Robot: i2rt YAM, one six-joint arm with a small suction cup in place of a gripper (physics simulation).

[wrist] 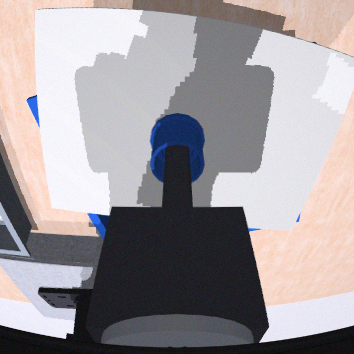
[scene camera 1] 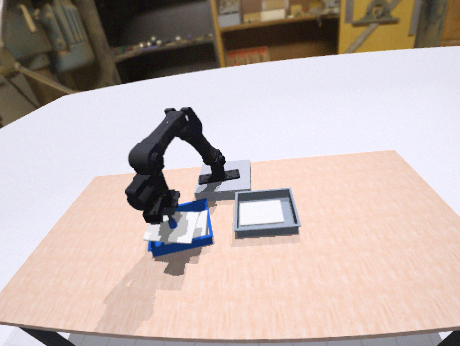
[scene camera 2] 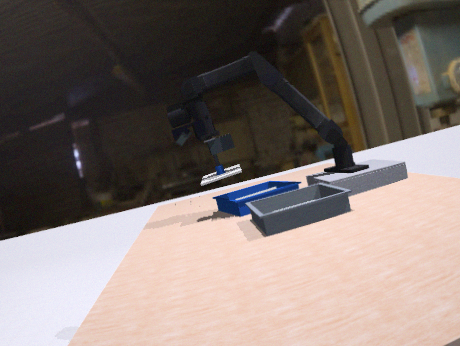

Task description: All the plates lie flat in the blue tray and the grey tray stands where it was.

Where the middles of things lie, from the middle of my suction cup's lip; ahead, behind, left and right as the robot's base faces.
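Suction cup: 100 mm past the blue tray (scene camera 2: 226, 203), 10 mm to the left of it and 120 mm above it. Grey tray (scene camera 2: 329, 201): 340 mm to the left of my suction cup, 100 mm behind it and 120 mm below it.
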